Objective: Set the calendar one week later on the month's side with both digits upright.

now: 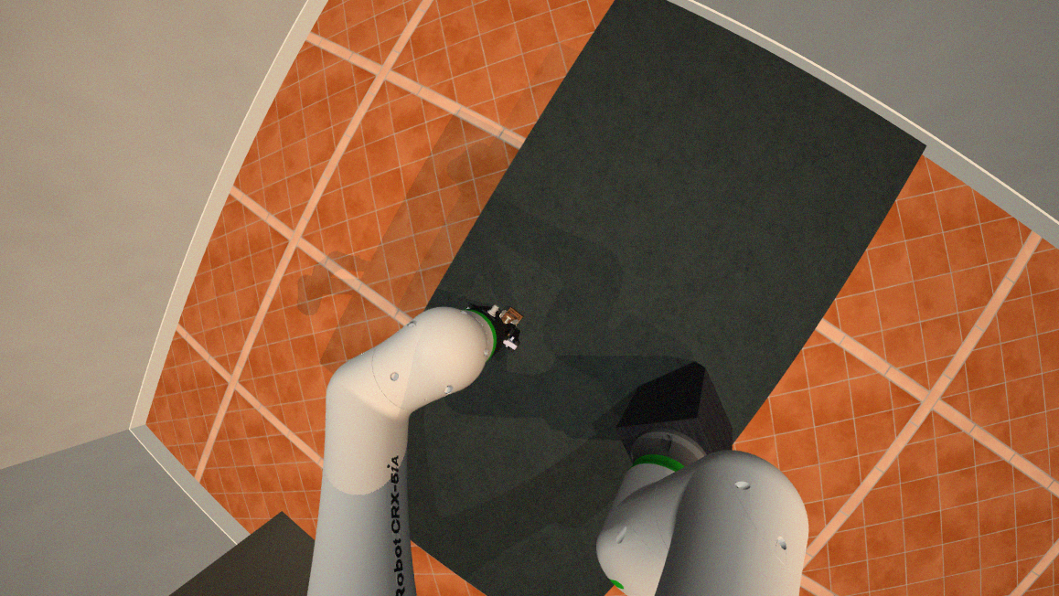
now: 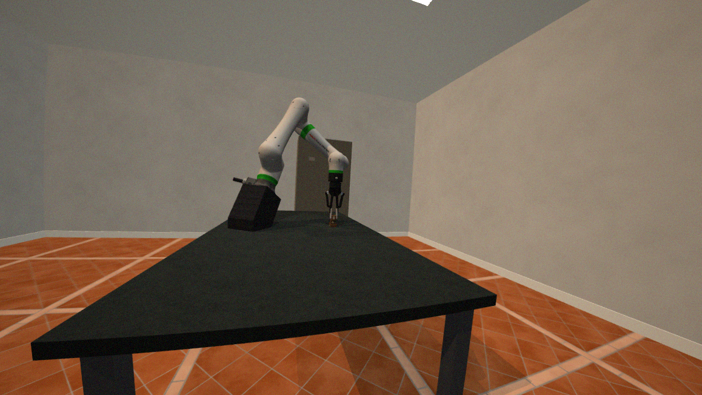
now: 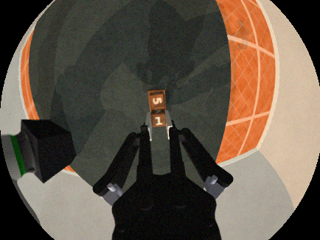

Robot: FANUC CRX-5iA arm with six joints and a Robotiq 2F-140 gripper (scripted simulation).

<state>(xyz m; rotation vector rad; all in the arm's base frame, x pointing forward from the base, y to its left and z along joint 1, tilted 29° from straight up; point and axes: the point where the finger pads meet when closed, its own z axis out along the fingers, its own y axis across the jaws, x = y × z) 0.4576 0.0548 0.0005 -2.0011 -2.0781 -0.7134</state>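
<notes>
My gripper is now 30 mm to the right of the brown cube and 60 mm above it. Also, from my hand: brown tray: 20 mm to the left, 80 mm below.
</notes>
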